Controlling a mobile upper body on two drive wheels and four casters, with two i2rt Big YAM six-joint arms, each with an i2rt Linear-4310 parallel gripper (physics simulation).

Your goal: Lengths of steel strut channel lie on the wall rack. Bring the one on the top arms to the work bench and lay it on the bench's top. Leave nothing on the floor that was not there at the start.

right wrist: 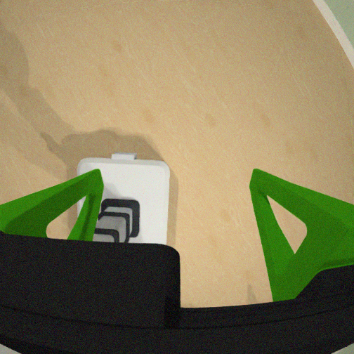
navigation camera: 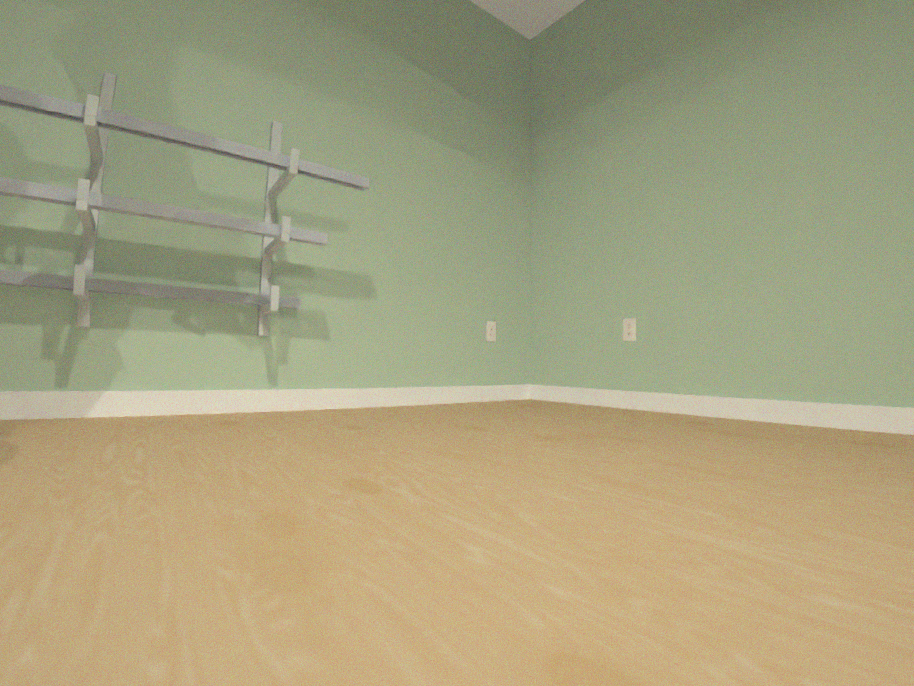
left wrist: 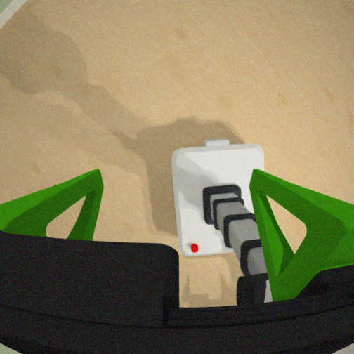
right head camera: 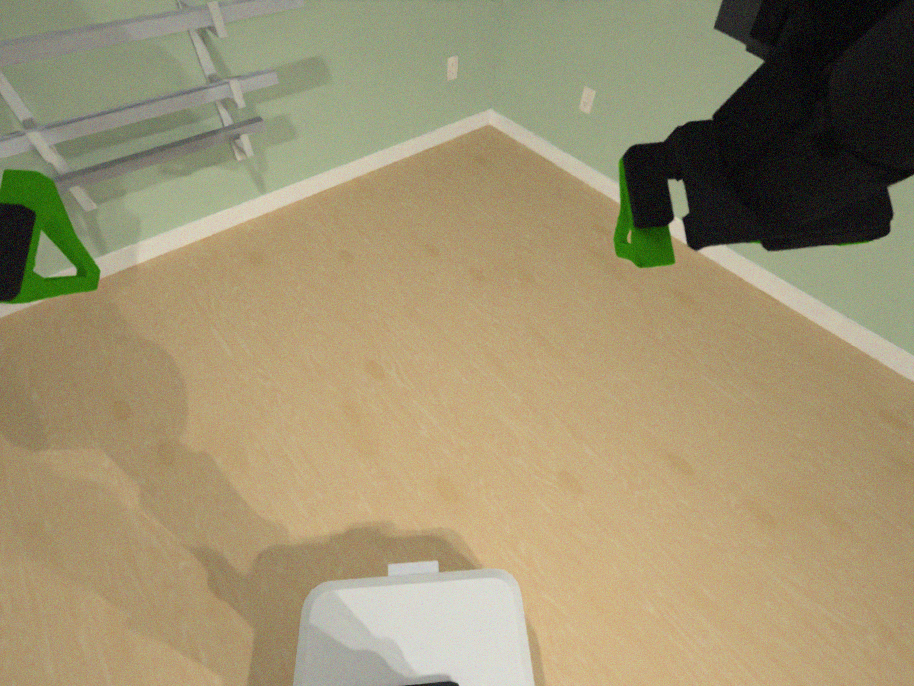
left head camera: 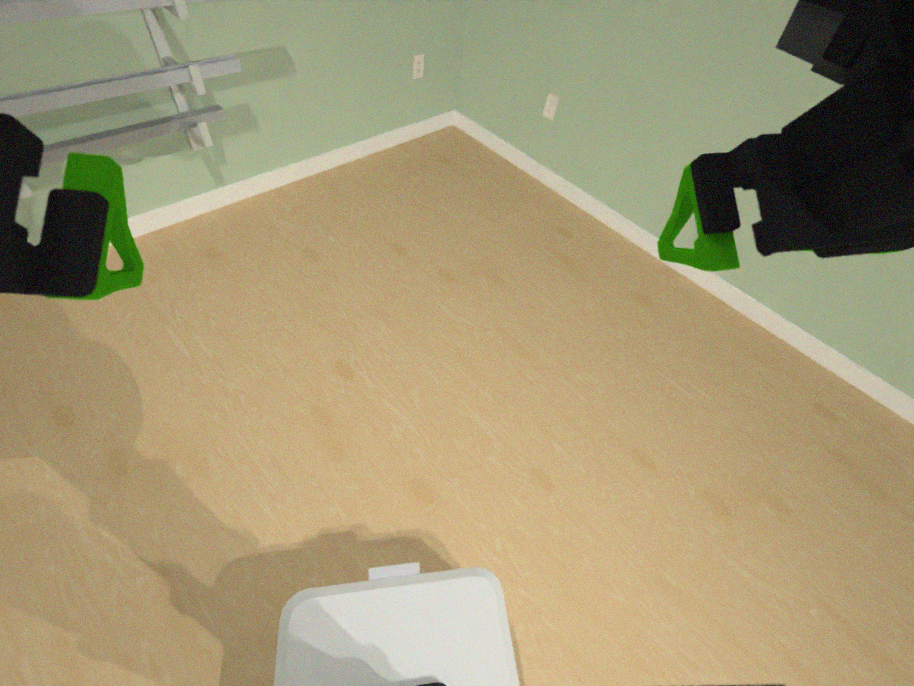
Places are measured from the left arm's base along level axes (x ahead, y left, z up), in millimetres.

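Where they show: left gripper, between the fingertips: [right head camera: 17, 276] [left head camera: 48, 270]; right gripper, between the fingertips: [right head camera: 681, 240] [left head camera: 717, 245].
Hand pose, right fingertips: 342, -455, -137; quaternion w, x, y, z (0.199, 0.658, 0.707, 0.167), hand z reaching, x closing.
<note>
Things, the pixels of their top centre, and the offset from my right fingertips, as dx, dy, dz. "spot": a spot on its surface instead. Level surfaces: height alone.
- long grey top strut, a spot on its surface: [navigation camera: 191, 138] spot: +1290, +1071, -349
- middle strut, a spot on its surface: [navigation camera: 184, 214] [right head camera: 136, 115] spot: +1345, +1104, -586
- wooden floor, height of its surface: dz -1272
The wall rack [left head camera: 156, 33] [right head camera: 203, 55] [navigation camera: 275, 136] is on the green wall at the left, its arms at three heights. The long grey top strut [left head camera: 59, 8] [right head camera: 110, 31] [navigation camera: 191, 138] lies across the top arms, running out of view at the left. My left gripper [left wrist: 176, 177] is open and empty in the left wrist view, above the floor and partly cut off at the left of the head views. My right gripper [right wrist: 176, 177] is open and empty, above the floor at the right of the head views. Both are apart from the strut. The work bench does not show.
A middle strut [left head camera: 95, 86] [right head camera: 132, 114] [navigation camera: 184, 214] and a bottom strut [left head camera: 132, 134] [right head camera: 169, 149] [navigation camera: 169, 289] lie on the lower arms. My white base [left head camera: 398, 627] [right head camera: 420, 627] stands on the wooden floor [navigation camera: 442, 553]. Two green walls meet in a corner ahead.
</note>
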